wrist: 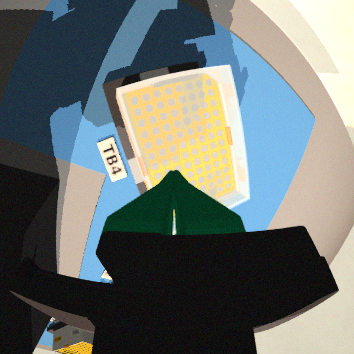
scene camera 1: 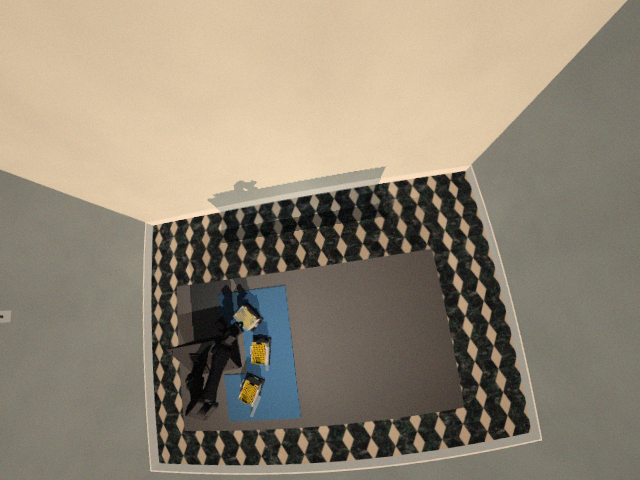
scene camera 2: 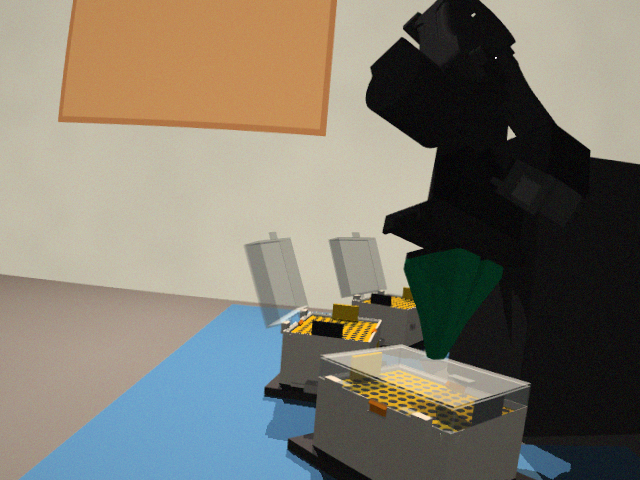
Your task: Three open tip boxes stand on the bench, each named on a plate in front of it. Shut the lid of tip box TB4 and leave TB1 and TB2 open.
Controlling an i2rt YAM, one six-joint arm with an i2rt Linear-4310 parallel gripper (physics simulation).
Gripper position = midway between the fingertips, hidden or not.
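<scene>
My gripper (scene camera 2: 435, 358). Blue mat (scene camera 1: 279, 399). Wrist view: name plate (wrist: 107, 147), my gripper (wrist: 173, 177), blue mat (wrist: 60, 107).
</scene>
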